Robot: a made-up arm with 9 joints. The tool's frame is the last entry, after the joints. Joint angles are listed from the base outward. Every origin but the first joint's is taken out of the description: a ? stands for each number. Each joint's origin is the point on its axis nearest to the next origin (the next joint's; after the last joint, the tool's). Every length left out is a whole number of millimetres.
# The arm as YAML. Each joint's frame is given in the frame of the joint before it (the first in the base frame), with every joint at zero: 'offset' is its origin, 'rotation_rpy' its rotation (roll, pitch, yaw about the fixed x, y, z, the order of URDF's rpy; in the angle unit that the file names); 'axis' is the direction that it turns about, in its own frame. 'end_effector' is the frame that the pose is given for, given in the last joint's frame.
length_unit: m
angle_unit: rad
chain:
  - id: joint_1
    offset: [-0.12, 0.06, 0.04]
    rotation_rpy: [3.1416, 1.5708, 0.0]
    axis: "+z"
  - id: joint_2
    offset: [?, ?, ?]
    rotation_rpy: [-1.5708, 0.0, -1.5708]
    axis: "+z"
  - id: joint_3
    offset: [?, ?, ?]
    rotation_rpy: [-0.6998, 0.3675, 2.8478]
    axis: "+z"
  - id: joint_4
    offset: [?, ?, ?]
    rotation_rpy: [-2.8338, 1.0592, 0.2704]
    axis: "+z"
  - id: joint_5
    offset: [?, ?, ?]
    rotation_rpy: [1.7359, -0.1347, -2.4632]
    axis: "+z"
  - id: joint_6
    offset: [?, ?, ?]
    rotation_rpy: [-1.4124, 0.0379, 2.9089]
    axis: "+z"
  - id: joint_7
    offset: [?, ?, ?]
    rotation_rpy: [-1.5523, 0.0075, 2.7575]
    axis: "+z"
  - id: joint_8
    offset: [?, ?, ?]
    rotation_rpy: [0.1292, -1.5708, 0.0]
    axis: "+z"
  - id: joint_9
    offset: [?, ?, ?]
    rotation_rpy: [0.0, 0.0, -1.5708]
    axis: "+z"
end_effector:
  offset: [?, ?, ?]
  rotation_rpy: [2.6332, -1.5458, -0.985]
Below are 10 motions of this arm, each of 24 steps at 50 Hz.
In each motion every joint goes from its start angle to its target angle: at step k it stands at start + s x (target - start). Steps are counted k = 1, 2, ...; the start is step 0. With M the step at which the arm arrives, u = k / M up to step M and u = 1 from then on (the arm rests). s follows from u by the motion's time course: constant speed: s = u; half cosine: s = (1 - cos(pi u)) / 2; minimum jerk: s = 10 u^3 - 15 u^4 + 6 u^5.
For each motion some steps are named. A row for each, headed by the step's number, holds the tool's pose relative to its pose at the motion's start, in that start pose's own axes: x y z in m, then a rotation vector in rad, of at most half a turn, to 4 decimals.
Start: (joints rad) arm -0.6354 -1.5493 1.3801 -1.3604 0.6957 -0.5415 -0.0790 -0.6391 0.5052
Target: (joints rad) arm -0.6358 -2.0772 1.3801 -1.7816 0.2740 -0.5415 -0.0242 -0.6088 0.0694
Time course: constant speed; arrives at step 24
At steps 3, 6, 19, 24:
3: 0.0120 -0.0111 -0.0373 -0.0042 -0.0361 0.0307
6: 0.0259 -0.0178 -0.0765 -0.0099 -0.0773 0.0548
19: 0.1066 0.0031 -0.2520 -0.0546 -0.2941 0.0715
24: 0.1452 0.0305 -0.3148 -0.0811 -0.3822 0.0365

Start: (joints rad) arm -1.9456 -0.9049 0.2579 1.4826 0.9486 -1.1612 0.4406 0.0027 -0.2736
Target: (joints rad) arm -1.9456 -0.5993 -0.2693 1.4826 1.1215 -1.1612 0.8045 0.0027 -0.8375
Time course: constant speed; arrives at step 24
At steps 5, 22, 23, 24:
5: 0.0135 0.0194 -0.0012 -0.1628 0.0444 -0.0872
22: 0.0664 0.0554 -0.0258 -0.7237 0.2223 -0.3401
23: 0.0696 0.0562 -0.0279 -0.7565 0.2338 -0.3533
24: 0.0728 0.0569 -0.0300 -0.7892 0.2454 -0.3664

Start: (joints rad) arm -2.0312 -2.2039 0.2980 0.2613 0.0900 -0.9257 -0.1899 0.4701 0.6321
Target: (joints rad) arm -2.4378 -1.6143 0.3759 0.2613 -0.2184 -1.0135 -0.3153 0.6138 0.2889
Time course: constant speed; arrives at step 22
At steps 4, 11, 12, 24:
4: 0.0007 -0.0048 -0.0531 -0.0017 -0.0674 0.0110
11: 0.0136 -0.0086 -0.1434 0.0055 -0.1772 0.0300
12: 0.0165 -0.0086 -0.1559 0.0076 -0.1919 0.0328
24: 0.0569 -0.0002 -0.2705 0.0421 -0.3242 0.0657

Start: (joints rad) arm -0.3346 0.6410 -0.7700 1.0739 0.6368 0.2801 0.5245 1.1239 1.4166
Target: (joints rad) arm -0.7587 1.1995 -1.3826 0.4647 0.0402 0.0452 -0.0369 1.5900 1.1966
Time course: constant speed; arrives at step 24
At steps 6, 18, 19, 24:
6: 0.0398 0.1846 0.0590 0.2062 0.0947 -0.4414
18: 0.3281 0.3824 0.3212 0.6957 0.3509 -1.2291
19: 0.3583 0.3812 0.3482 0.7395 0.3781 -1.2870
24: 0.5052 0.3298 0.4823 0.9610 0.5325 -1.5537

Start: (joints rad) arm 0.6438 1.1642 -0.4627 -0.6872 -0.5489 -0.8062 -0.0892 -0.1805 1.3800
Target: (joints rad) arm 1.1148 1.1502 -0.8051 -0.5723 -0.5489 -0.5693 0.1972 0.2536 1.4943
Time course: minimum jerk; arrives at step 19
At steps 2, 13, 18, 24:
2: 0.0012 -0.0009 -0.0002 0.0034 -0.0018 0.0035
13: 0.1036 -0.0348 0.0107 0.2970 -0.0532 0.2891
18: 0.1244 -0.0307 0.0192 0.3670 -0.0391 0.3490
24: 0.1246 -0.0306 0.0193 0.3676 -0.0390 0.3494

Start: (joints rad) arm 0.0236 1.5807 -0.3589 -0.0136 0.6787 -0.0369 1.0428 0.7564 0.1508
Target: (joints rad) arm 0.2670 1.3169 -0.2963 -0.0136 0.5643 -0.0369 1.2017 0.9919 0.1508
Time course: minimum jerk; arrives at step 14
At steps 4, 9, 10, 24:
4: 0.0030 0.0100 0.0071 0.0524 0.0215 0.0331
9: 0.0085 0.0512 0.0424 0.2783 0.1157 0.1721
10: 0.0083 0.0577 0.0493 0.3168 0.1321 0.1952
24: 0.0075 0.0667 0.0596 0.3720 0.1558 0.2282

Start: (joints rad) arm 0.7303 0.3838 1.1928 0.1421 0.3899 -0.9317 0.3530 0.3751 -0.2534
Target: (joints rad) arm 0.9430 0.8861 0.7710 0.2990 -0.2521 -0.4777 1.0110 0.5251 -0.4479
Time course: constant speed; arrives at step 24
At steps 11, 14, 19, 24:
11: 0.1252 -0.0039 -0.0569 -0.2187 -0.2428 -0.2384
14: 0.1594 -0.0116 -0.0620 -0.2614 -0.3033 -0.2871
19: 0.2141 -0.0254 -0.0612 -0.3150 -0.3965 -0.3538
24: 0.2647 -0.0363 -0.0504 -0.3454 -0.4777 -0.4039

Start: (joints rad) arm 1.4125 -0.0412 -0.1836 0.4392 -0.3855 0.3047 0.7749 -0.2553 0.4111
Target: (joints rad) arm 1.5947 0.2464 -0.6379 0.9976 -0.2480 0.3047 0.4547 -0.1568 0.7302
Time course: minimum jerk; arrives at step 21
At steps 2, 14, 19, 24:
2: -0.0014 0.0000 0.0024 0.0015 0.0057 0.0006
14: -0.0556 0.0190 0.2795 0.2013 0.5991 -0.0264
19: -0.0394 0.0284 0.3486 0.2620 0.7484 -0.0600
24: -0.0386 0.0287 0.3510 0.2643 0.7538 -0.0614

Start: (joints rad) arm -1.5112 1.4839 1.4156 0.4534 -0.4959 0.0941 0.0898 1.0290 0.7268
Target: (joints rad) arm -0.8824 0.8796 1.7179 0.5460 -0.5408 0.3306 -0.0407 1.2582 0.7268
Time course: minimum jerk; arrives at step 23
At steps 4, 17, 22, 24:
4: -0.0049 -0.0149 0.0049 0.0292 0.0094 0.0339
17: 0.0279 -0.4115 0.0320 0.5280 0.2488 0.8134
22: 0.0579 -0.4679 0.0243 0.5741 0.2882 0.9264
24: 0.0581 -0.4682 0.0242 0.5744 0.2885 0.9272

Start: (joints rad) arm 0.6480 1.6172 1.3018 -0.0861 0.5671 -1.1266 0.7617 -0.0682 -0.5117
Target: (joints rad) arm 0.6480 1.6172 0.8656 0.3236 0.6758 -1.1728 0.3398 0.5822 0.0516
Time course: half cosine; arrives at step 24
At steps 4, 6, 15, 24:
4: -0.0116 -0.0116 0.0193 0.0421 0.0116 0.0411
6: -0.0250 -0.0254 0.0437 0.0923 0.0306 0.0883
15: -0.0904 -0.1126 0.2508 0.4363 0.2982 0.3236
24: -0.0939 -0.1406 0.3911 0.6211 0.5264 0.3532

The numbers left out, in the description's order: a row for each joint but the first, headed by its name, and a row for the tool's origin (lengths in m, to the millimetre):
joint_2: 0.088 0.04 0.0
joint_3: -0.1 -0.056 0.0
joint_4: 0.091 0.019 0.0
joint_5: 0.045 0.042 0.0
joint_6: 0.094 -0.177 0.0
joint_7: -0.094 0.201 0.0
joint_8: 0.305 0.06 0.0
joint_9: 0.3 0.11 0.0
tool: -0.1 0.02 0.0

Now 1 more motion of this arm.
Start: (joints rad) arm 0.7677 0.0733 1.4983 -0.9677 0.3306 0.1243 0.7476 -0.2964 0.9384
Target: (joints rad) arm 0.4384 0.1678 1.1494 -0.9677 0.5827 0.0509 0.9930 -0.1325 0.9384
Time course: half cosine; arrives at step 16
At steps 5, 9, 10, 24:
5: -0.0186 0.0708 0.0070 -0.0442 -0.0187 -0.1791
9: -0.0194 0.1848 0.0011 -0.1398 -0.0851 -0.4731
10: -0.0142 0.2104 -0.0038 -0.1680 -0.1083 -0.5441
24: 0.0156 0.2823 -0.0278 -0.2728 -0.2023 -0.7686

